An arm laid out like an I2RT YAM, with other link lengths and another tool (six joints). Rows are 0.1 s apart.
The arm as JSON. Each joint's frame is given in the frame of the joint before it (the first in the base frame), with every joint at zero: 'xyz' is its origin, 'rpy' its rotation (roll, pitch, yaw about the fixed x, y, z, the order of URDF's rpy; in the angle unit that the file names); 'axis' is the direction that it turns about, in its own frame. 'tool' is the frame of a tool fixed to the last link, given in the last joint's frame.
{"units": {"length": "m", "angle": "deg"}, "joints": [
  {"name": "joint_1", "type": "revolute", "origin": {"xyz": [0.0, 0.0, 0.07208], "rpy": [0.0, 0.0, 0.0]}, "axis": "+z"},
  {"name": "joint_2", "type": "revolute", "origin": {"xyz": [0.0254, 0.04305, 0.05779], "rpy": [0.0, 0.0, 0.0]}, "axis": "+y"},
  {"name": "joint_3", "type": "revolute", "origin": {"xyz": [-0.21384, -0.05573, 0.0], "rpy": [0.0, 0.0, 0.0]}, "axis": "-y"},
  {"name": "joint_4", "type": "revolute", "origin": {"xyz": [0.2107, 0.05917, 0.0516], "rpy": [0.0, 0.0, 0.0]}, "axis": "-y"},
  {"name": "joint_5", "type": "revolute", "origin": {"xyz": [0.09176, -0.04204, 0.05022], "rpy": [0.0, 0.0, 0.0]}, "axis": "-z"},
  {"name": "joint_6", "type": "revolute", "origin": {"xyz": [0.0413, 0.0, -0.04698], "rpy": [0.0, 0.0, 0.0]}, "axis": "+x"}
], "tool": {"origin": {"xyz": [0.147, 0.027, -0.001], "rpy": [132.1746, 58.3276, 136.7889]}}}
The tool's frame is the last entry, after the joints.
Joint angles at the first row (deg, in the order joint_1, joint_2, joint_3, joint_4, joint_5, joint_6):
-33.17, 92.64, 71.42, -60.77, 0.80, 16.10
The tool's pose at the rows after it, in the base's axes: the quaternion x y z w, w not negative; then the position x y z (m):
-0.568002 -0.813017 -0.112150 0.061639 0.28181 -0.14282 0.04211
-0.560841 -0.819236 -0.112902 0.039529 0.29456 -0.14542 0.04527
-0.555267 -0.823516 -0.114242 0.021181 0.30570 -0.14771 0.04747
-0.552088 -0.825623 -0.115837 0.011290 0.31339 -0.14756 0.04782
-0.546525 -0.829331 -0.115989 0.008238 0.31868 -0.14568 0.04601
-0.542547 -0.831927 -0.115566 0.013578 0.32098 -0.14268 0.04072
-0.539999 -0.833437 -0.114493 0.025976 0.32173 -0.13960 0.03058
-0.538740 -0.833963 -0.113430 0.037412 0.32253 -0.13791 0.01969
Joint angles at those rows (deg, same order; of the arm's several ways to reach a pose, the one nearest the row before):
-31.97, 92.66, 71.42, -57.52, 0.80, 16.21
-31.16, 92.69, 71.42, -54.85, 0.82, 16.23
-30.52, 92.93, 71.42, -52.42, 0.80, 16.32
-29.85, 93.32, 71.42, -50.85, 0.80, 16.71
-29.15, 93.95, 71.42, -49.78, 0.80, 16.69
-28.53, 95.04, 71.42, -49.23, 0.80, 16.69
-28.03, 96.99, 71.42, -48.66, 0.80, 16.69
-27.73, 99.13, 71.42, -47.81, 0.80, 16.69

